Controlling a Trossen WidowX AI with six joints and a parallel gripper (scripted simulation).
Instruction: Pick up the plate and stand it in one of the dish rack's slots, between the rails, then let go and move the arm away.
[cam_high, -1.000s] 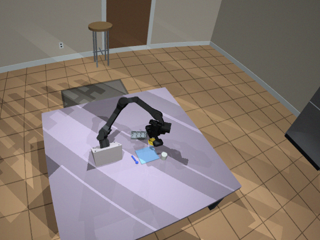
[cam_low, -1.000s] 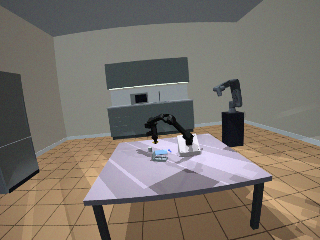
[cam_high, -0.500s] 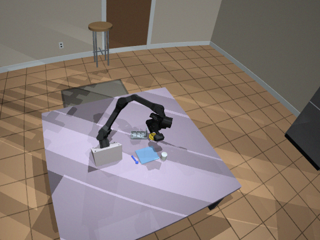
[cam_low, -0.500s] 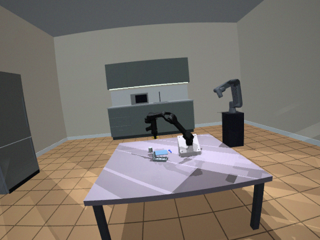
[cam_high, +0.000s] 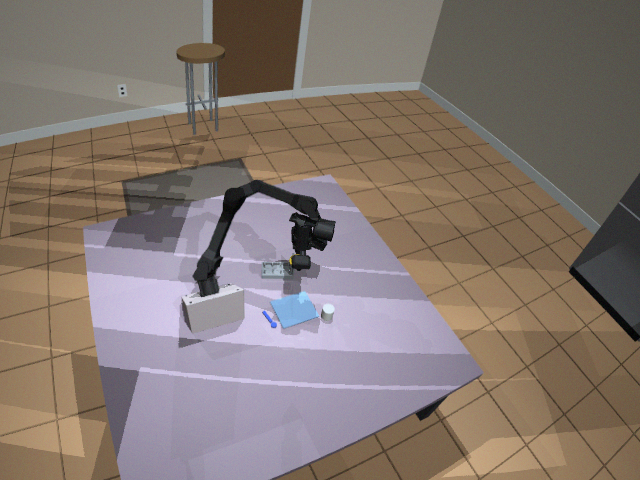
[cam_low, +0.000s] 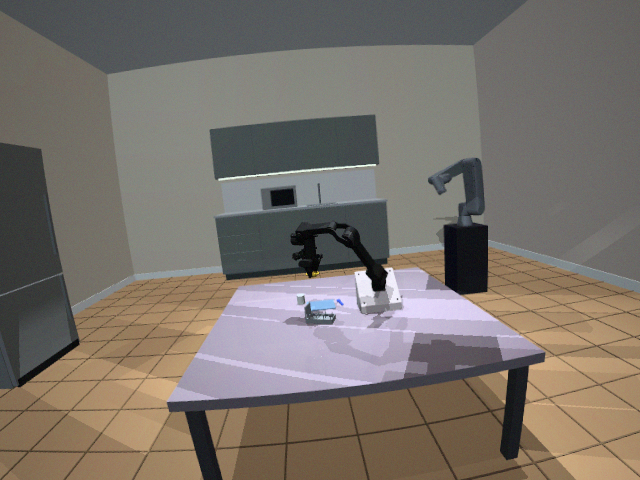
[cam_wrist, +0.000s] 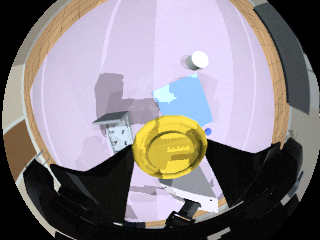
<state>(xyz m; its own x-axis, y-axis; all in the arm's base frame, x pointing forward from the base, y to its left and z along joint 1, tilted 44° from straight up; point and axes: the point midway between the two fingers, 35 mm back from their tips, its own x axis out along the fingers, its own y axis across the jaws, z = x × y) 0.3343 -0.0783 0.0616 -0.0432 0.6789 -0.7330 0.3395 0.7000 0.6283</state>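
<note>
Now: the grey dish rack 2 cm behind my gripper tip, 13 cm to the left of it and 17 cm below it. The rest, counted from my gripper tip: yellow plate 1 cm above; white cup 8 cm ahead, 13 cm to the right, 17 cm below; blue mat 2 cm behind, 7 cm to the right, 19 cm below.
</note>
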